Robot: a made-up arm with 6 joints.
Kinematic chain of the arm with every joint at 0, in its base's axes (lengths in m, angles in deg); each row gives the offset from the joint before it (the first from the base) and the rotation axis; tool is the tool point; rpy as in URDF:
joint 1: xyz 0 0 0.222 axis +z
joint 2: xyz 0 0 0 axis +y
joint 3: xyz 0.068 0 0.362 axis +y
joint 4: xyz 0.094 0 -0.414 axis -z
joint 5: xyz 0 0 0 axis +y
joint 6: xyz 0.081 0 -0.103 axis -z
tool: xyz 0 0 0 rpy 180 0 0
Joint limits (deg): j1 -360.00..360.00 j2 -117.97..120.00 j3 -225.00..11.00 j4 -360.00..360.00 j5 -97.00..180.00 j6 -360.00..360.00
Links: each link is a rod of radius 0.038 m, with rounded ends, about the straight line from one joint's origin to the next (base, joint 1, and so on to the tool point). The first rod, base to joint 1, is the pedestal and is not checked.
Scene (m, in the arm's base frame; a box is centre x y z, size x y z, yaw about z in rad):
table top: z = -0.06
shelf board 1: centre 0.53 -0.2 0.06 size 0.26 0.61 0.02 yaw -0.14
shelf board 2: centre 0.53 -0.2 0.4 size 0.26 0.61 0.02 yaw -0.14
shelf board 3: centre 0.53 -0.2 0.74 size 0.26 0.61 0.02 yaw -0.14
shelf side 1: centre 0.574 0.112 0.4 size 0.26 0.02 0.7 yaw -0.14
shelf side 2: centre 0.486 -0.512 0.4 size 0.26 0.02 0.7 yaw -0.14
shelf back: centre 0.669 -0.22 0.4 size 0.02 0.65 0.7 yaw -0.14
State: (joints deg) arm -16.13 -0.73 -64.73 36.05 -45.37 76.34
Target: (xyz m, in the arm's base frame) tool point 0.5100 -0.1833 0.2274
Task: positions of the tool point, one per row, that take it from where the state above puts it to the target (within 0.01 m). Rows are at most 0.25 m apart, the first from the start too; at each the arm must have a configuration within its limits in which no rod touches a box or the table.
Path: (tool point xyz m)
1: 0.4092 -0.2157 0.6021
2: 0.3251 -0.2037 0.6020
3: 0.2443 -0.1874 0.5881
4: 0.3092 -0.1833 0.3986
5: 0.2798 -0.1509 0.2274
6: 0.3593 -0.1627 0.2305
7: 0.4364 -0.1736 0.2305
8: 0.5100 -0.1833 0.2274

